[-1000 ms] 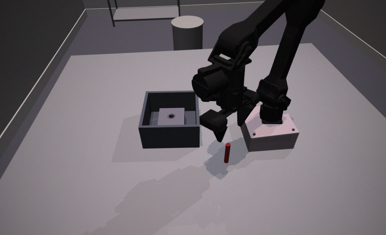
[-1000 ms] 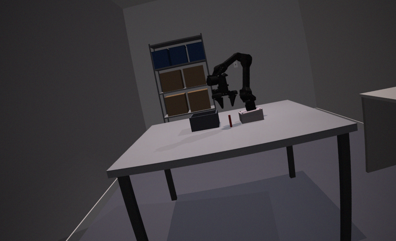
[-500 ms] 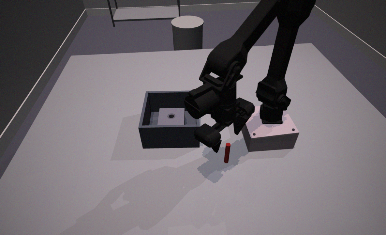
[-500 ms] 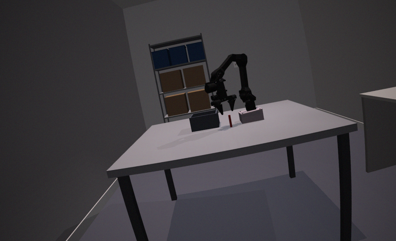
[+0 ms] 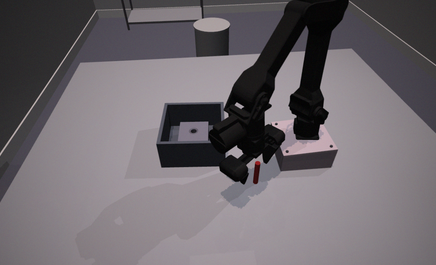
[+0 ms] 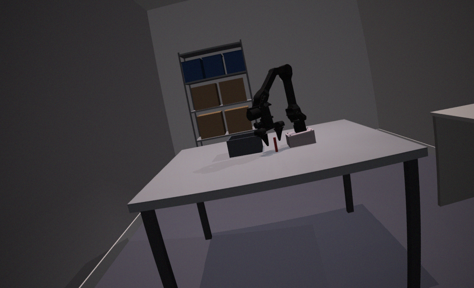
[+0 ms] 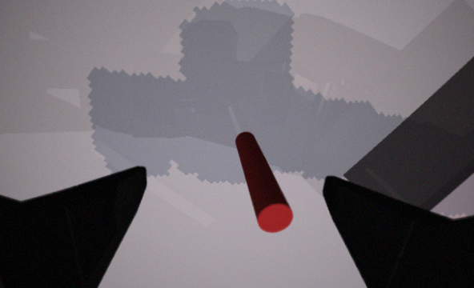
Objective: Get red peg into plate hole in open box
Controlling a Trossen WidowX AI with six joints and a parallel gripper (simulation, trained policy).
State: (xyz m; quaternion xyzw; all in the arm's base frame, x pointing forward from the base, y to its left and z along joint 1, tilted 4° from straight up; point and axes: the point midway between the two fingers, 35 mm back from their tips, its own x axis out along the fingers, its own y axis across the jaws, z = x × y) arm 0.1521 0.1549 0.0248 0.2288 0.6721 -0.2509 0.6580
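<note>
Right now my gripper tip is 10 mm to the left of the red peg, 10 mm past it and 10 mm above it. The rest, counted from my gripper tip: light plate (190 mm ahead, 140 mm to the right); dark box (190 mm ahead, 140 mm to the right, 20 mm below).
</note>
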